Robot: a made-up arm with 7 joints.
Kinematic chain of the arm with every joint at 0, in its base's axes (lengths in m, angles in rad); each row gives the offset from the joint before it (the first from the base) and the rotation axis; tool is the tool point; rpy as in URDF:
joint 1: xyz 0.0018 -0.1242 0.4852 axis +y
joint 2: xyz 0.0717 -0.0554 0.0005 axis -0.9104 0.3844 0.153
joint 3: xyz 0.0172 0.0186 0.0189 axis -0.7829 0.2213 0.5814
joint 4: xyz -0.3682 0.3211 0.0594 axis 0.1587 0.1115 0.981
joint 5: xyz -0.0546 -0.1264 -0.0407 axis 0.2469 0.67 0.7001
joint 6: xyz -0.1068 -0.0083 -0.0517 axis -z
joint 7: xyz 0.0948 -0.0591 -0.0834 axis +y
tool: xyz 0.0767 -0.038 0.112 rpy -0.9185 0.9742 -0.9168
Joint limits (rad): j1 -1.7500..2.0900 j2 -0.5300..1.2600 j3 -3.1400..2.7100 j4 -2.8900..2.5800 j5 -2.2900..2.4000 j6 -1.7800..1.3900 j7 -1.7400..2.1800
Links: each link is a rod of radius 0.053 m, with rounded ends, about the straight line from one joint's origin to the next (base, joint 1, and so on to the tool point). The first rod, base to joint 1, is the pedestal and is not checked.
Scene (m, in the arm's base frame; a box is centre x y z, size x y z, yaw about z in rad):
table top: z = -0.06
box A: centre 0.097 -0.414 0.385 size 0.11 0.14 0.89 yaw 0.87
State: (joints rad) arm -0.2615 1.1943 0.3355 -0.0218 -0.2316 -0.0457 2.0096
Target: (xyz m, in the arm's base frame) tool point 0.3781 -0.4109 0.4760
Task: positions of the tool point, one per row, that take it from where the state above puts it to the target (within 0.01 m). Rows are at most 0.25 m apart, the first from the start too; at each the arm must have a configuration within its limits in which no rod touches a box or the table.
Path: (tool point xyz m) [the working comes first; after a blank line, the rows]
Joints at the target: 1.7481 0.6208 1.4619 0.1282 -0.1357 0.4662 2.1800
Straight joint move there: touches box A.

1: -0.2404 -0.3360 0.7371
2: -0.0886 -0.3322 0.9004
3: 0.1314 -0.3117 0.9751
4: 0.2698 -0.3392 0.8788
5: 0.3586 -0.3651 0.7494
6: 0.3934 -0.3890 0.6084
7: 0.3781 -0.4109 0.4760

